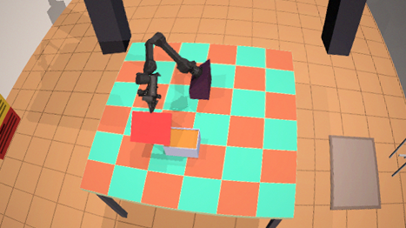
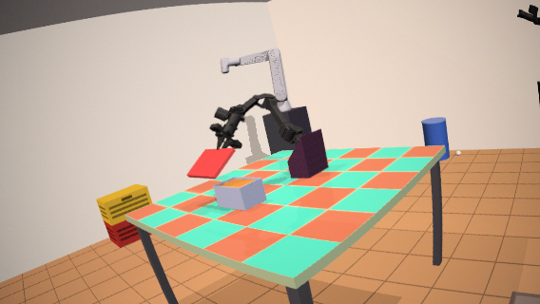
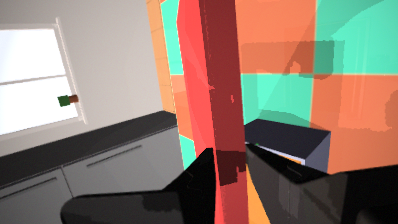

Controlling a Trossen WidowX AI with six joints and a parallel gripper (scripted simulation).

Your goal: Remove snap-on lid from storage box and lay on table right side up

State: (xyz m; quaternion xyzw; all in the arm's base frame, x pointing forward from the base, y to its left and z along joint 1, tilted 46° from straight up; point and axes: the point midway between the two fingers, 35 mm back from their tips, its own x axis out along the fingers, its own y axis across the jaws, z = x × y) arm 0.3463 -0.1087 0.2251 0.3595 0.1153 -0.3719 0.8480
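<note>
Now: gripper tip 70 mm short of the red lid, 40 mm above it and 10 mm to the left of it. Round my gripper tip: grey storage box (180 mm below, 160 mm to the left, 80 mm ahead).
</note>
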